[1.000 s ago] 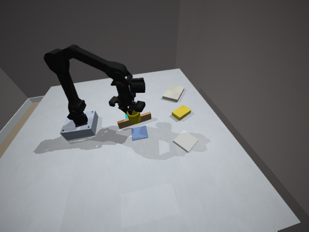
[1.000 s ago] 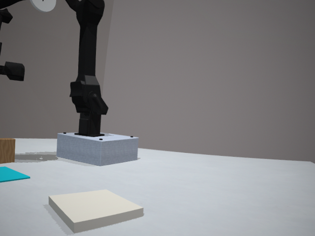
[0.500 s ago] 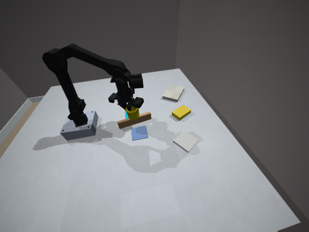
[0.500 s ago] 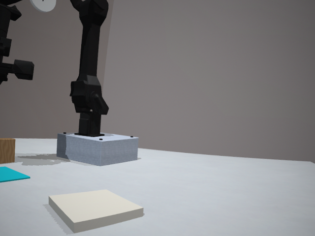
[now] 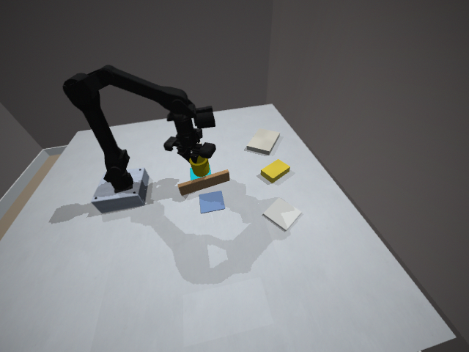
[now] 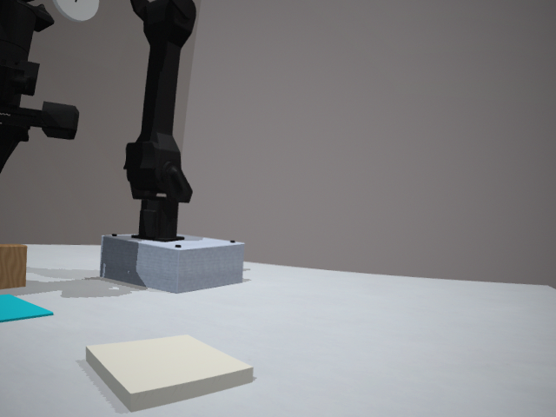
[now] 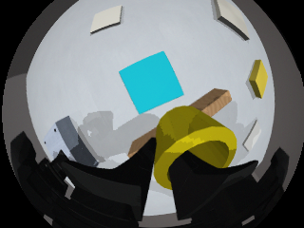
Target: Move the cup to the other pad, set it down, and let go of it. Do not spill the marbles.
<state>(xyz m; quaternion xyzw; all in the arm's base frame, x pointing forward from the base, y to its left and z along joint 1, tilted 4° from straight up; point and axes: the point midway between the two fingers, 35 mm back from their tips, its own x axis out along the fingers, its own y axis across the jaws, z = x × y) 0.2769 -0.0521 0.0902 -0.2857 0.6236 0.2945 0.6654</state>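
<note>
The cyan pad lies 120 mm below my gripper tip, 50 mm to the left of it and 20 mm ahead of it. Round my gripper tip: yellow cup: 20 mm to the right, 20 mm ahead; blue pad: 120 mm to the right, 120 mm below, 20 mm ahead; wooden bar: 90 mm below, 30 mm to the right, 20 mm ahead.
</note>
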